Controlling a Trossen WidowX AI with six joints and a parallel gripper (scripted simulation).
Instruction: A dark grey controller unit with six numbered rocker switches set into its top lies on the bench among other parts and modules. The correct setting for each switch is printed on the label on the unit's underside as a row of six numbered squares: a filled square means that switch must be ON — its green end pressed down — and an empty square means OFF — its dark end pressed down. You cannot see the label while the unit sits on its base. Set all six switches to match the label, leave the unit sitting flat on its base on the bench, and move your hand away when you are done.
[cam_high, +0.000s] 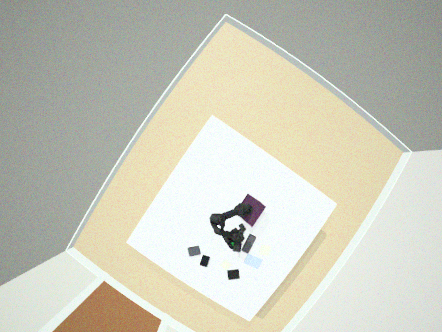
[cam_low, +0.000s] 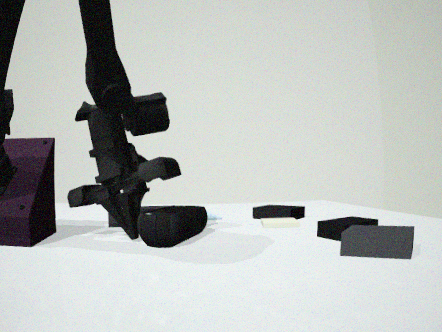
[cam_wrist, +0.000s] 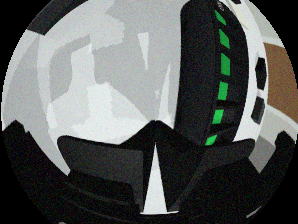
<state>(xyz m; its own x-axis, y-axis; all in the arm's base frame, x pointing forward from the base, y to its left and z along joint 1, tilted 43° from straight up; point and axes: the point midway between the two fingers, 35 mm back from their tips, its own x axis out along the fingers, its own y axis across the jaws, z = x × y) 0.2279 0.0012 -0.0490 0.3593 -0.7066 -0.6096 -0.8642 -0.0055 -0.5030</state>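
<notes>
Right now my gripper tip is 10 mm past the grey block, 180 mm to the right of it and 10 mm below it. From my gripper tip the other things lie so: black block (340 mm ahead, 10 mm to the right, 10 mm above); then cream plate (260 mm ahead, 150 mm to the left); then light blue piece (90 mm ahead, 320 mm to the left).
</notes>
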